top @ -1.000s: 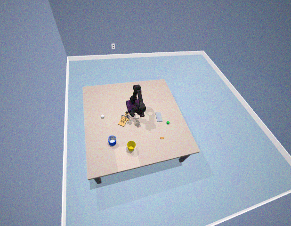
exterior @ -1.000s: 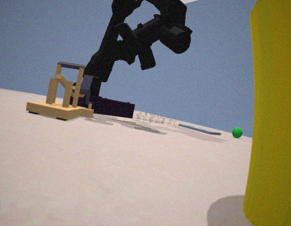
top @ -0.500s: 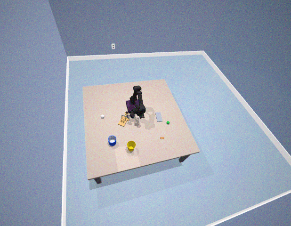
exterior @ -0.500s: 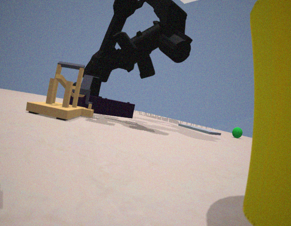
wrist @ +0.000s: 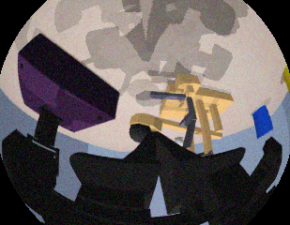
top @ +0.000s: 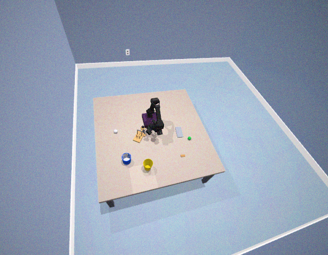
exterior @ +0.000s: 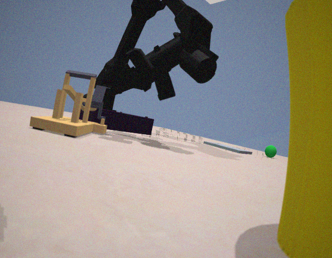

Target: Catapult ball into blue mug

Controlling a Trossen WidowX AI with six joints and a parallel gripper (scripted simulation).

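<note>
Right now my gripper tip is 4 cm past the small black ball, 3 cm to the left of it and 2 cm above it. The rest, counted from my gripper tip: white ball 34 cm to the right, 6 cm below, 5 cm behind; then wooden catapult 5 cm to the right, 3 cm below, 2 cm ahead; then grey slab 39 cm to the left, 8 cm below, 6 cm ahead.
</note>
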